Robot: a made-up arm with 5 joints.
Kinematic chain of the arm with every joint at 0, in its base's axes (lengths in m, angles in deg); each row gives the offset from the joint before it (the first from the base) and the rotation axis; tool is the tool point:
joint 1: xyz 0 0 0.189 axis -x
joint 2: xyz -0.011 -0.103 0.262 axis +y
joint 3: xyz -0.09 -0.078 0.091 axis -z
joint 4: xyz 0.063 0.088 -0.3 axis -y
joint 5: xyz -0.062 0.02 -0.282 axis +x
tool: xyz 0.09 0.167 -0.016
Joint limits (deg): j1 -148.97..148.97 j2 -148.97..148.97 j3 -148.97..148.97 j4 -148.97..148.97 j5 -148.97..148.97
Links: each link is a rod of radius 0.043 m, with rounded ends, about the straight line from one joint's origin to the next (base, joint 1, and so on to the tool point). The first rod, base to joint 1, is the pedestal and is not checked.
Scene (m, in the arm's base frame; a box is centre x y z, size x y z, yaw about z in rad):
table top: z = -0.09
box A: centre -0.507 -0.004 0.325 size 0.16 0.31 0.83 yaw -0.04
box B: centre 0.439 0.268 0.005 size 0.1 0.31 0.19 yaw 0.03
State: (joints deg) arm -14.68 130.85 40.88 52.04 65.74
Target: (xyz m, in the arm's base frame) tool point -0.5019 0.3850 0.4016
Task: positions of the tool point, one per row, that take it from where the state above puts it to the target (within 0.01 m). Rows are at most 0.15 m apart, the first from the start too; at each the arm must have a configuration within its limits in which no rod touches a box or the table.
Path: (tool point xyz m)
1: -0.3336 -0.2178 0.5094
2: -0.3254 -0.1913 0.5731
3: -0.3079 -0.1528 0.6304
4: -0.2824 -0.1045 0.6774
5: -0.2507 -0.0494 0.7113
6: -0.2875 0.0552 0.6894
7: -0.3204 0.1545 0.6448
8: -0.3482 0.2415 0.5769
9: -0.3682 0.3092 0.4868
10: -0.4153 0.3376 0.4550
11: -0.4605 0.3619 0.4268
12: -0.5019 0.3850 0.4015

